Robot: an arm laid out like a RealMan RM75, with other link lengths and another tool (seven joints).
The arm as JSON. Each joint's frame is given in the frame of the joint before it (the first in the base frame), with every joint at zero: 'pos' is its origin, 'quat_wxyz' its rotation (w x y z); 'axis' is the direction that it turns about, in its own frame. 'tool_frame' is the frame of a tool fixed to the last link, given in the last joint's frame.
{
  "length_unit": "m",
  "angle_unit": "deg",
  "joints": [
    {
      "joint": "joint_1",
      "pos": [
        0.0,
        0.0,
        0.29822
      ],
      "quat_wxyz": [
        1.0,
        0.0,
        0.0,
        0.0
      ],
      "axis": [
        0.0,
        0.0,
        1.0
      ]
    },
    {
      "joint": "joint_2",
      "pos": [
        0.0,
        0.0,
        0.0
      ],
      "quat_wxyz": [
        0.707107,
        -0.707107,
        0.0,
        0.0
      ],
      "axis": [
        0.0,
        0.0,
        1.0
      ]
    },
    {
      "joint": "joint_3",
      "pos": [
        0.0,
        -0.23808,
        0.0
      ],
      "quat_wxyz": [
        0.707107,
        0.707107,
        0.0,
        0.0
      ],
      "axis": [
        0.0,
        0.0,
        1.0
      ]
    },
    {
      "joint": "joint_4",
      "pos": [
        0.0,
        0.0,
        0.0
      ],
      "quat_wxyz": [
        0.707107,
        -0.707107,
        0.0,
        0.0
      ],
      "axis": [
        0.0,
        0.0,
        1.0
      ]
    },
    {
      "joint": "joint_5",
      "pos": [
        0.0,
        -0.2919,
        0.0
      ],
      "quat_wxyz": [
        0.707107,
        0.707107,
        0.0,
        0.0
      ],
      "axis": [
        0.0,
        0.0,
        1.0
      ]
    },
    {
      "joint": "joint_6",
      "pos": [
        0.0,
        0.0,
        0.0
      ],
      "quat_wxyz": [
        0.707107,
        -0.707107,
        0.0,
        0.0
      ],
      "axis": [
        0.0,
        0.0,
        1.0
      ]
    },
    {
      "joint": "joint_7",
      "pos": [
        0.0,
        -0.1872,
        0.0
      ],
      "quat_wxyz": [
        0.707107,
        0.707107,
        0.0,
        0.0
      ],
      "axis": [
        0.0,
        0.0,
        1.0
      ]
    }
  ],
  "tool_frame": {
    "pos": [
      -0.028,
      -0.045,
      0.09
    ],
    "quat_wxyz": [
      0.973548,
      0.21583,
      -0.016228,
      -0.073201
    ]
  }
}
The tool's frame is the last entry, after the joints.
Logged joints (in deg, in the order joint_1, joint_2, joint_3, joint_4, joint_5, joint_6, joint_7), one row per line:
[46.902 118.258 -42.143 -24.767 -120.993 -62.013 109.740]
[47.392 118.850 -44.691 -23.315 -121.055 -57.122 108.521]
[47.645 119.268 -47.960 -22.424 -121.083 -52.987 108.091]
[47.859 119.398 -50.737 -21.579 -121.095 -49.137 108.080]
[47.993 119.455 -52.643 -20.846 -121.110 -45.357 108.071]
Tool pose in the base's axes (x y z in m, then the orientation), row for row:
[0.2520 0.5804 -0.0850 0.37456 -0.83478 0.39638 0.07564]
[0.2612 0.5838 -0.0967 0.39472 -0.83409 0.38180 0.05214]
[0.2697 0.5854 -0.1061 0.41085 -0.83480 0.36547 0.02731]
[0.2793 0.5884 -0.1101 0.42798 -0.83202 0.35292 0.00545]
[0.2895 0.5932 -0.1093 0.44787 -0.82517 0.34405 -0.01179]
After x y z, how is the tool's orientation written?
As a quaternion, w x y z.
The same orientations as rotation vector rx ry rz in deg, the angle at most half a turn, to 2 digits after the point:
[-122.45 58.14 11.10]
[-121.19 55.48 7.58]
[-120.39 52.71 3.94]
[-119.05 50.50 0.78]
[-117.01 48.79 -1.67]

